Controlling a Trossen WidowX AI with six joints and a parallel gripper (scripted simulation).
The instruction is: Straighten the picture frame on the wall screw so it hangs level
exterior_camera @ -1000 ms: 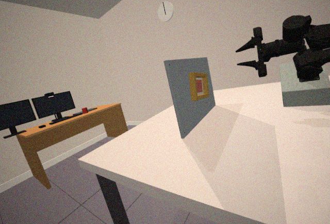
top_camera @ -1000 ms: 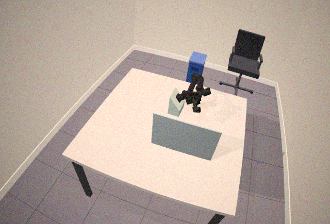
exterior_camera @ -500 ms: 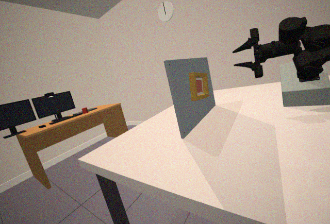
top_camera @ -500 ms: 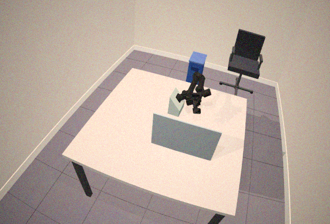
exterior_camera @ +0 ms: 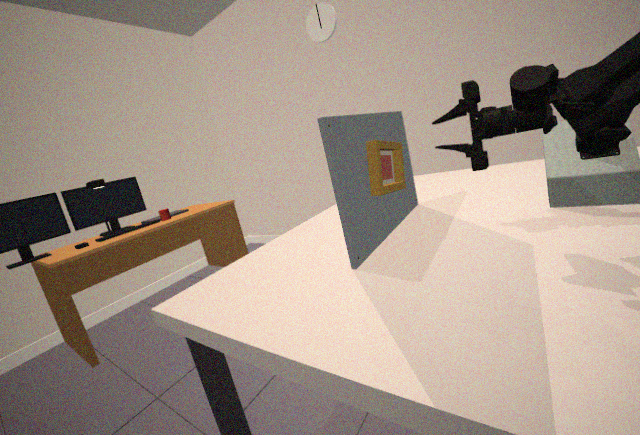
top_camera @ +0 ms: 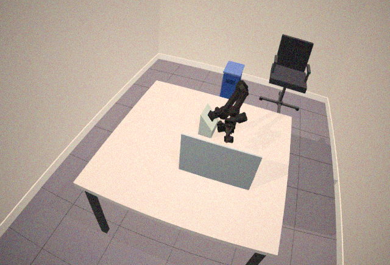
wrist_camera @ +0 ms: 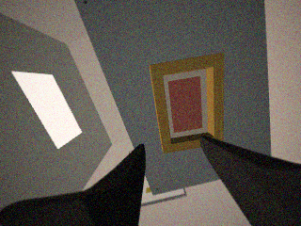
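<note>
My gripper tip is 13 cm short of the picture frame, 5 cm above it and 1 cm to the right of it. The rest, counted from my gripper tip: grey wall panel: 14 cm ahead, 7 cm below.
</note>
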